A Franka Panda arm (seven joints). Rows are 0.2 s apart.
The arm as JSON. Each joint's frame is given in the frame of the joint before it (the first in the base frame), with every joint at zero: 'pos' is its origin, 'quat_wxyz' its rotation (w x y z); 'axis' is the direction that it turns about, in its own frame. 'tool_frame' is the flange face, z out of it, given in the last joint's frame.
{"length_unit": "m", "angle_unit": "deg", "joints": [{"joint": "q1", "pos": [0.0, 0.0, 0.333], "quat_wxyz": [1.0, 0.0, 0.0, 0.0], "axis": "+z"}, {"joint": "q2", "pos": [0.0, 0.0, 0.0], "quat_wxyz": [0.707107, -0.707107, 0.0, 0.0], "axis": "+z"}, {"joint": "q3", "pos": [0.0, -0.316, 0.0], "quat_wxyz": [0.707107, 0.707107, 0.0, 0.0], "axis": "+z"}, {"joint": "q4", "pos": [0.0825, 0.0, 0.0], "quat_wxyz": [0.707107, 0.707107, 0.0, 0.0], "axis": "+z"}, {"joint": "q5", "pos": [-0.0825, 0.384, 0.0], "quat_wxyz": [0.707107, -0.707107, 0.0, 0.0], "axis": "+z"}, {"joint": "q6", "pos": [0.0, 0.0, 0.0], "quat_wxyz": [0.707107, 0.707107, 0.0, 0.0], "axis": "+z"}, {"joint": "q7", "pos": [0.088, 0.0, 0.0], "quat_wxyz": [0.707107, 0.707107, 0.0, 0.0], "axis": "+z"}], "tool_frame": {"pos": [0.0, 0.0, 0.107], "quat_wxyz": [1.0, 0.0, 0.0, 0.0]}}
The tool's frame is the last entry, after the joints.
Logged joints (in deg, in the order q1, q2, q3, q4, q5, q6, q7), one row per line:
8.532 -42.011 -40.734 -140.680 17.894 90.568 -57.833
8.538 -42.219 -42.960 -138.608 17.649 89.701 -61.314
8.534 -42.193 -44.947 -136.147 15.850 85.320 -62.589
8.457 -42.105 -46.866 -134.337 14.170 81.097 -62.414
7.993 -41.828 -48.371 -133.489 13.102 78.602 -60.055
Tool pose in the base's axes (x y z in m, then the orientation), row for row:
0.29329 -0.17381 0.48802 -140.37 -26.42 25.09
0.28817 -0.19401 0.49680 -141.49 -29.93 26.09
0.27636 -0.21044 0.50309 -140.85 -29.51 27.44
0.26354 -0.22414 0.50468 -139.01 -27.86 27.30
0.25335 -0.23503 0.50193 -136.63 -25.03 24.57
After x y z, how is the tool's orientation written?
As angles about the fixed x, y, z axes (roll, pitch, yaw), in degrees.
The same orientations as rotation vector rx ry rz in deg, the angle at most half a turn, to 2 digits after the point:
-129.02 -40.38 -20.32
-128.07 -42.55 -24.39
-127.04 -43.92 -22.95
-126.14 -43.30 -20.29
-126.28 -39.40 -17.43

